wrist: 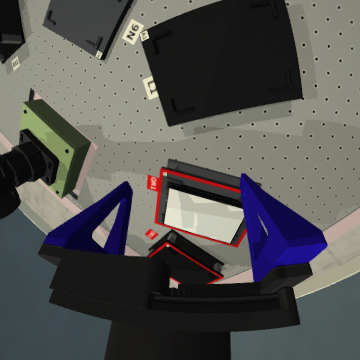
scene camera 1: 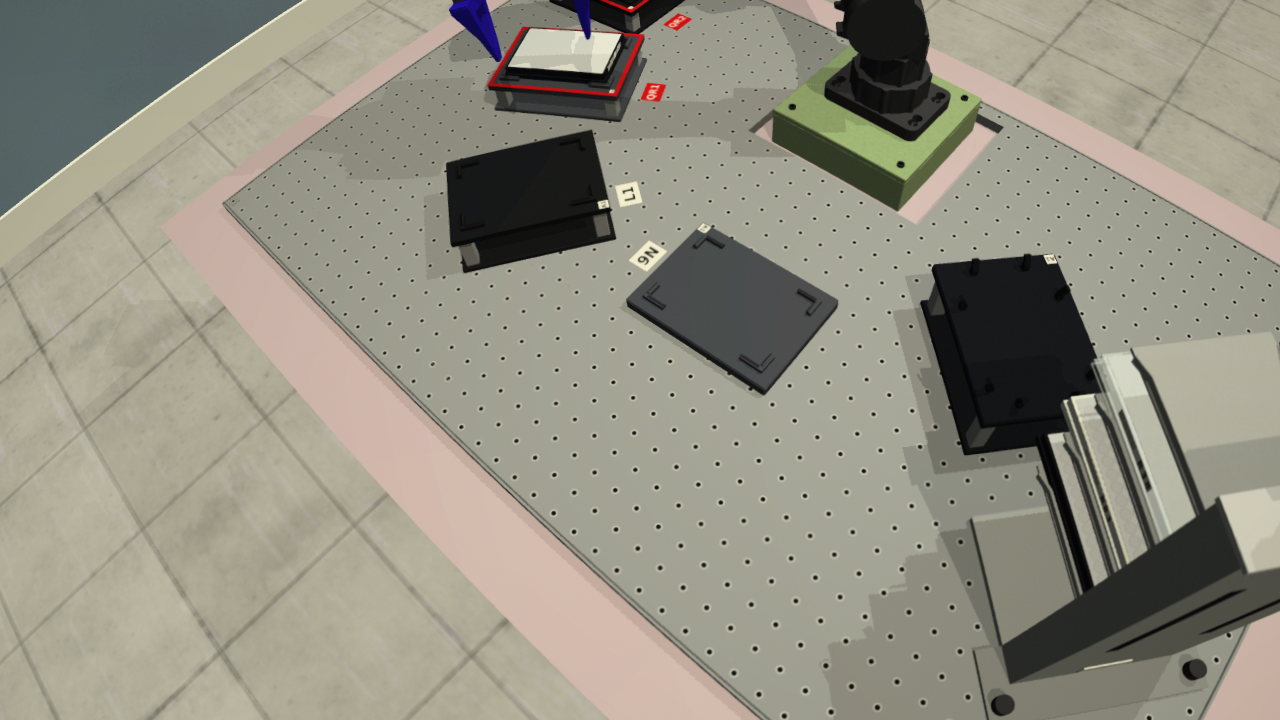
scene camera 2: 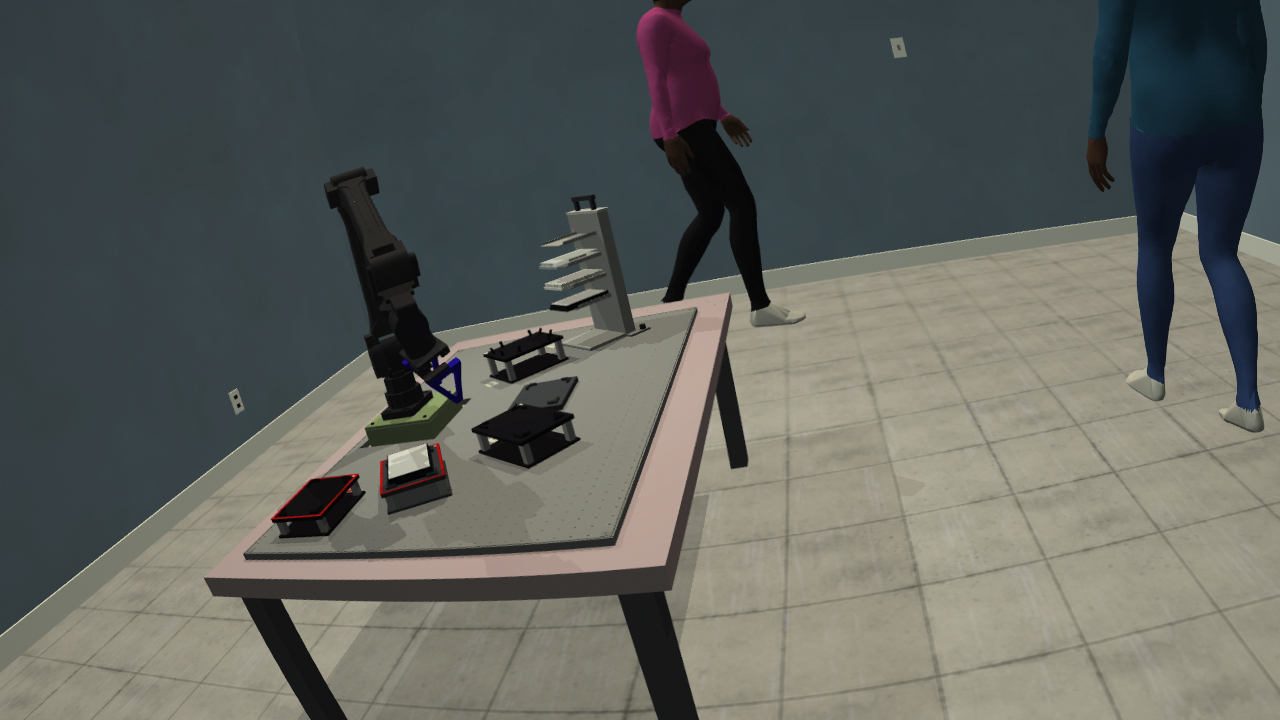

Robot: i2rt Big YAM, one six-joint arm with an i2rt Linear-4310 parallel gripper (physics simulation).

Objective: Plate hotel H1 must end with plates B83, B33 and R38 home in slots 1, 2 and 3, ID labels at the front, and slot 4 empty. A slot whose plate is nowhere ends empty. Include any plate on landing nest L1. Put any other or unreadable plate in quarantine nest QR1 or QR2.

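Places are measured from the arm's base along level axes (x ahead, y left, z up), in metres.
Where they show: gripper, fingertip midpoint: (wrist: 182, 182) (scene camera 1: 543, 48) (scene camera 2: 449, 393); arm's base, origin of the base link: (wrist: 39, 156) (scene camera 1: 886, 99) (scene camera 2: 408, 408).
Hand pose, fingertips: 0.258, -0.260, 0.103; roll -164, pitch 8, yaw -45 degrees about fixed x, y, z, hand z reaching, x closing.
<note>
Each offset is from my fingertips to the top centre of the thing, as dx, dy, dz.
My gripper (scene camera 1: 542, 47) (wrist: 182, 182) is open and empty, above the quarantine nests in the wrist view. A white-topped plate @[-0.082, -0.078, -0.085] (scene camera 1: 563, 51) (scene camera 2: 409, 461) (wrist: 202, 215) sits on red-rimmed nest QR1 @[-0.082, -0.078, -0.094] (scene camera 1: 563, 102) (scene camera 2: 416, 494) (wrist: 159, 200); its ID is not readable. Nest QR2 @[-0.257, -0.166, -0.094] (scene camera 1: 633, 17) (scene camera 2: 315, 498) (wrist: 192, 265) shows a bare top. Landing nest L1 @[+0.096, +0.050, -0.084] (scene camera 1: 528, 188) (scene camera 2: 526, 420) (wrist: 225, 65) is bare. Hotel H1 (scene camera 1: 1109, 591) (scene camera 2: 608, 268) holds light plates on its two middle shelves and a dark-sided plate @[+0.066, +0.662, -0.021] (scene camera 2: 577, 300) on the lowest; the top shelf @[+0.073, +0.669, +0.124] (scene camera 2: 563, 239) looks bare. Their labels are not readable.
Flat nest N6 @[+0.054, +0.292, -0.122] (scene camera 1: 733, 304) (scene camera 2: 546, 392) (wrist: 85, 22) is bare. A raised black pegged nest @[-0.057, +0.529, -0.064] (scene camera 1: 1011, 340) (scene camera 2: 523, 347) stands between N6 and the hotel. The green arm base (scene camera 1: 859, 134) (scene camera 2: 407, 425) (wrist: 50, 145) is near QR1. Two people stand beyond the table.
</note>
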